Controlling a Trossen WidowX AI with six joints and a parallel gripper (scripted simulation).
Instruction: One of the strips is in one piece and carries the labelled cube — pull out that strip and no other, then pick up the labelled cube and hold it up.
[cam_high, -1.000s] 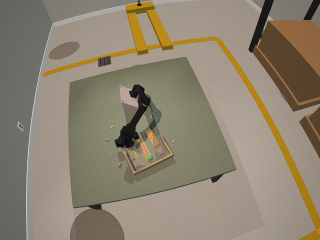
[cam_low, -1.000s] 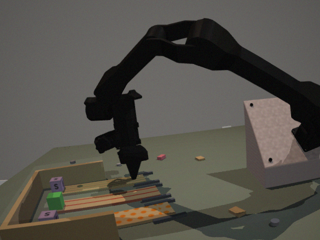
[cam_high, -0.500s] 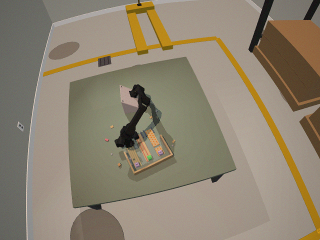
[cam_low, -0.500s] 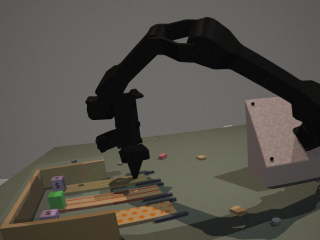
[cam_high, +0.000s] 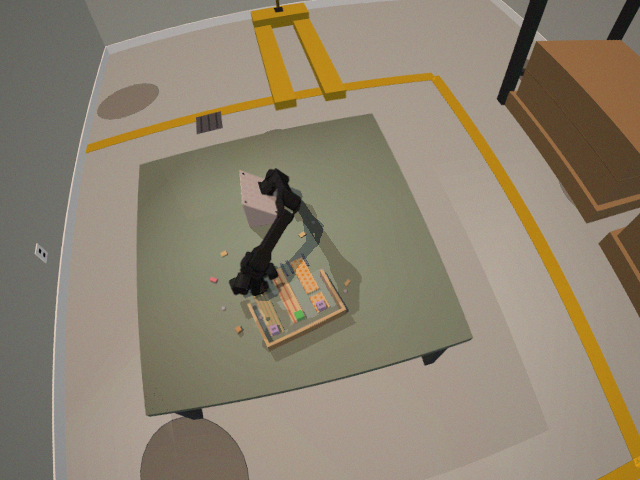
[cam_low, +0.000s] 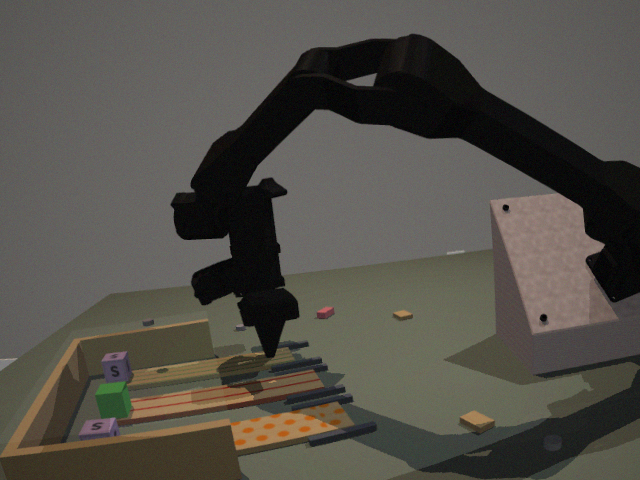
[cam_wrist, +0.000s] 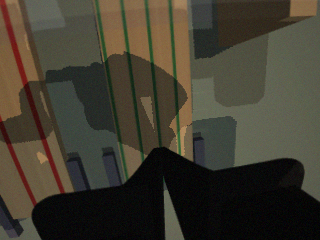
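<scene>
Now: gripper tip 90 mm past the pink block and 170 mm to the left of it.
</scene>
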